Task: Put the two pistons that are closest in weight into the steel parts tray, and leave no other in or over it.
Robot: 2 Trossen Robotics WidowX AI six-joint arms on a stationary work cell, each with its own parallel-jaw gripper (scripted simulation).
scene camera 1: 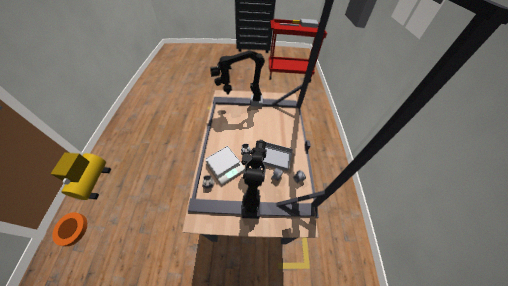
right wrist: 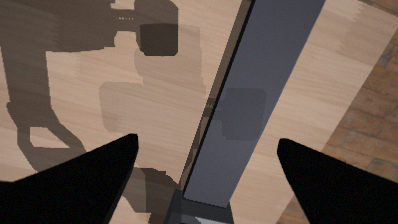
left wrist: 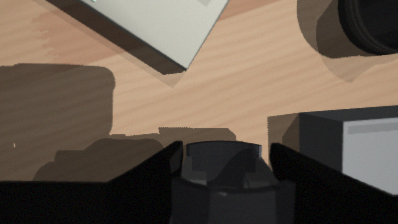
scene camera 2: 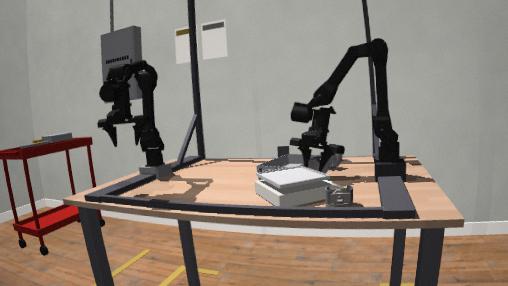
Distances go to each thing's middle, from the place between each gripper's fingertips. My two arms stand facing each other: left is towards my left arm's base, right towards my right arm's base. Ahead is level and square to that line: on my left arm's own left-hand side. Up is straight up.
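Labels:
The scale plate (scene camera 2: 286, 177) is 20 cm ahead of my left hand, 1 cm below it and 3 cm to the right of it. And there's the white scale (scene camera 2: 296, 195), which is 19 cm ahead of my left hand, 2 cm to the right of it and 3 cm below it.
As for the scale plate and my right gripper, my right gripper is 560 mm to the right of the scale plate, 40 mm past it and 140 mm above it. The white scale is 570 mm to the left of my right gripper, 50 mm behind it and 160 mm below it.

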